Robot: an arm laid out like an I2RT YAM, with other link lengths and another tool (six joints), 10 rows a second.
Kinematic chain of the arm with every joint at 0, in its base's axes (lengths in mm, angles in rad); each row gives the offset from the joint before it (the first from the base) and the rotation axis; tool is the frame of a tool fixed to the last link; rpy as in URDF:
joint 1: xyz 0 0 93.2 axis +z
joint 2: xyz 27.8 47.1 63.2 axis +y
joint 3: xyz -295.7 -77.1 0 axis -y
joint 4: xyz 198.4 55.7 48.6 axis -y
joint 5: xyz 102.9 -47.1 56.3 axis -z
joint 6: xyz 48.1 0 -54.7 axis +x
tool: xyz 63 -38 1 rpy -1.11 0.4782 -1.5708
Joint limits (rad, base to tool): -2.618..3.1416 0..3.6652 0..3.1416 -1.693..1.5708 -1.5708..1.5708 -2.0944..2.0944
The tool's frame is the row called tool.
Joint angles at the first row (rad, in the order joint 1, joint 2, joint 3, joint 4, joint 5, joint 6):
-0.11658, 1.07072, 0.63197, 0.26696, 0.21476, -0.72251
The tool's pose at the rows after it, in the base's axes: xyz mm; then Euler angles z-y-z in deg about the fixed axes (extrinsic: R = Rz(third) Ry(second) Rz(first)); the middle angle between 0 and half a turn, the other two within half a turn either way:
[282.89, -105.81, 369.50, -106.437, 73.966, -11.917]
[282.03, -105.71, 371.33, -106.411, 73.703, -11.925]
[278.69, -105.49, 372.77, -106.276, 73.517, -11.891]
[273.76, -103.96, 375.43, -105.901, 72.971, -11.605]
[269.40, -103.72, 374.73, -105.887, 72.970, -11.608]
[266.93, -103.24, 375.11, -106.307, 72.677, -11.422]
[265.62, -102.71, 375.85, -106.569, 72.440, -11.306]
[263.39, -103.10, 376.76, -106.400, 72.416, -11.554]
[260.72, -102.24, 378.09, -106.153, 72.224, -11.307]
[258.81, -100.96, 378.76, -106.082, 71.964, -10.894]
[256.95, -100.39, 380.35, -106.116, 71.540, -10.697]
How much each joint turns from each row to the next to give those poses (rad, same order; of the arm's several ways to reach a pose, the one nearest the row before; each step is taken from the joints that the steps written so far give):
0.00152, -0.00153, 0.00464, -0.00159, 0.00305, 0.00154
0.00001, -0.00459, 0.00304, -0.00302, 0.00003, 0.00001
-0.00152, -0.01531, 0.00004, -0.01223, -0.00306, 0.00152
0.00153, -0.02445, -0.00152, -0.01386, -0.00612, 0.00460
-0.00151, -0.01846, -0.00768, -0.01074, -0.00155, 0.00000
-0.00001, -0.01078, -0.00766, 0.00296, 0.00001, -0.00765
0.00149, -0.00617, -0.00309, 0.00164, 0.00149, -0.00463
-0.00149, -0.00920, 0.00305, -0.01224, 0.00155, 0.00308
-0.00003, -0.01379, 0.00155, -0.01229, -0.00613, 0.00307
0.00157, -0.01077, -0.00302, -0.00314, -0.00607, 0.00001
-0.00004, -0.00918, -0.00155, 0.00001, -0.00312, -0.00154

